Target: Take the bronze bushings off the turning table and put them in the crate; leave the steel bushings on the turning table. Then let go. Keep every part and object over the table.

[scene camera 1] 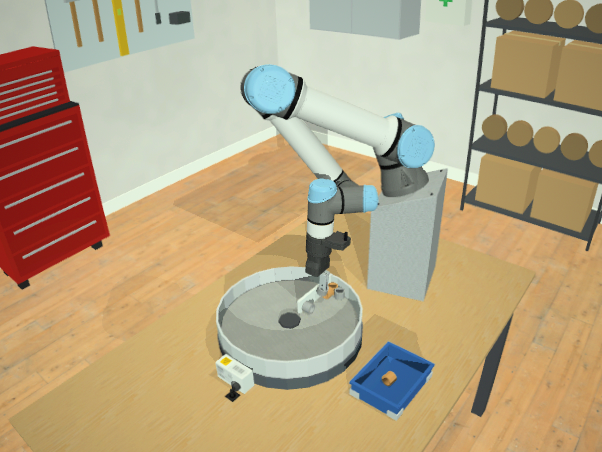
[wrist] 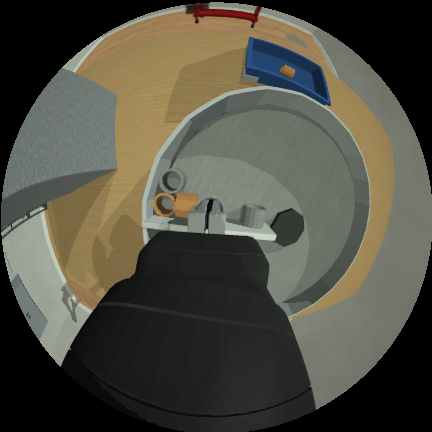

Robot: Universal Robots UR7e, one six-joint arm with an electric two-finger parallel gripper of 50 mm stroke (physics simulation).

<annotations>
my gripper: scene camera 1; wrist
same spot on my gripper: [scene camera 1: 324, 277] = [wrist: 218, 210]
</annotations>
